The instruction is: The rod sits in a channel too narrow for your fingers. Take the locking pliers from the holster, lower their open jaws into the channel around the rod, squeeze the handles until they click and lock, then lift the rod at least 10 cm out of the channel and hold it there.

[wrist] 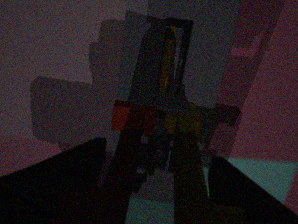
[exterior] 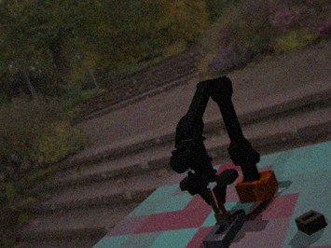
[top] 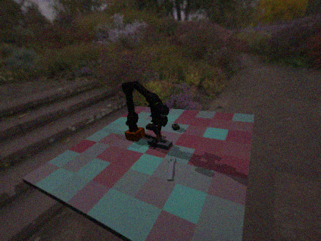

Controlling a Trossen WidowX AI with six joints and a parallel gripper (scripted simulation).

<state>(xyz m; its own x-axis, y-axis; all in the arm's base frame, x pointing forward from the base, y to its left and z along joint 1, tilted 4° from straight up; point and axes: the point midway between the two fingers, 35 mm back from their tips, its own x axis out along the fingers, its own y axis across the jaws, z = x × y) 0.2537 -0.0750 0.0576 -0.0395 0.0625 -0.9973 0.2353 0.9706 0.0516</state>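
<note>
The yellow handle is 10 mm to the right of my gripper tip. From my gripper tip the other things lie so: channel block: 90 mm below; then yellow rod: 90 mm below; then thin grey object: 150 mm ahead, 200 mm to the right, 100 mm below.
</note>
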